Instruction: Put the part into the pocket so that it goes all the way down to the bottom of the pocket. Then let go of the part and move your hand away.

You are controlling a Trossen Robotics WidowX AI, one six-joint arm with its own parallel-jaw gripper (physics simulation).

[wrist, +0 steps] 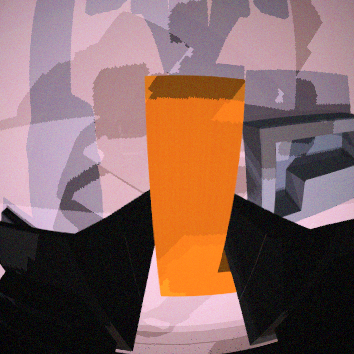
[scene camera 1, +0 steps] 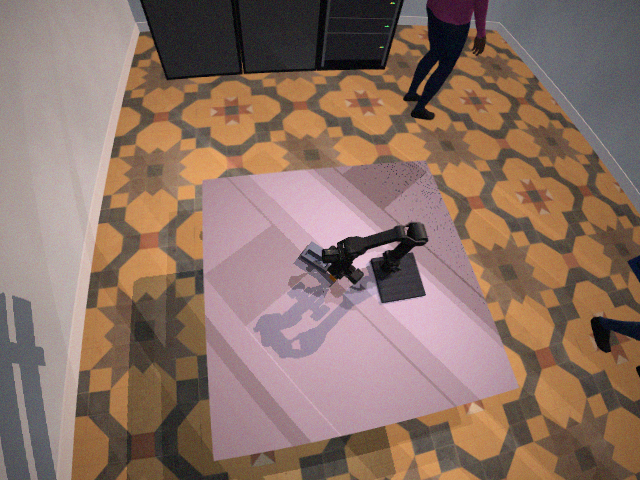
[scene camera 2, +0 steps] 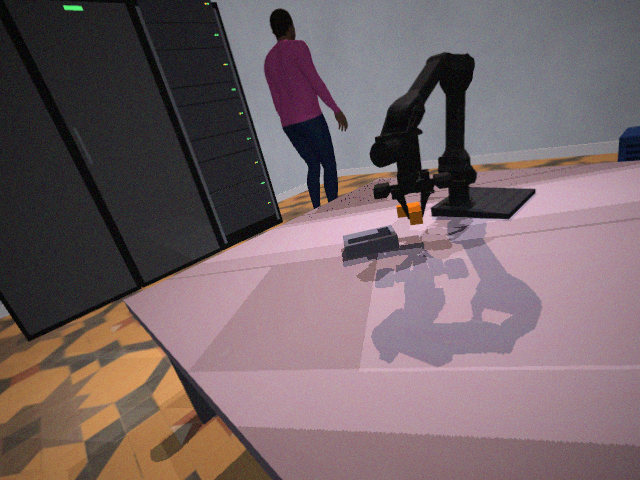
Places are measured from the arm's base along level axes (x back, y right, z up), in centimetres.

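Where they show: gripper, fingertip midpoint: (wrist: 186, 195) (scene camera 2: 415, 218); arm's base, link origin: (scene camera 1: 388, 267) (scene camera 2: 459, 201).
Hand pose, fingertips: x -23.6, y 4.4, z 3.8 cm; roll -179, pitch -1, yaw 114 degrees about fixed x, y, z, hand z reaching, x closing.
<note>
Each offset is from my fingertips to the centre of the thing. Level surfaces: height alone.
The orange part {dx -0.7, dy +1.3, dz +1.5 cm} (scene camera 1: 332, 277) (scene camera 2: 415, 214) (wrist: 194, 165) is held between the fingers of my gripper (scene camera 2: 416, 206) (wrist: 186, 195), which is shut on it. In scene camera 2 the part is raised above the table, with one piece sticking out to the left behind a finger. The grey block with the pocket {dx -5.6, dy +11.5, dz -4.3 cm} (scene camera 1: 313, 247) (scene camera 2: 373, 250) (wrist: 268, 150) sits on the table. The part is outside the pocket, to the right of the block in scene camera 2. In the wrist view the block is right of the part and partly cut off. The arm hides some of the block in scene camera 1.
The arm's dark base plate (scene camera 1: 400, 284) (scene camera 2: 483, 201) is on the pink table {dz -6.1 cm} (scene camera 1: 268, 392) (scene camera 2: 289, 397), behind and right of the block in scene camera 2. Dark cabinets (scene camera 1: 191, 36) (scene camera 2: 77, 129) and a person in a pink top (scene camera 1: 449, 31) (scene camera 2: 294, 82) stand beyond the table.
</note>
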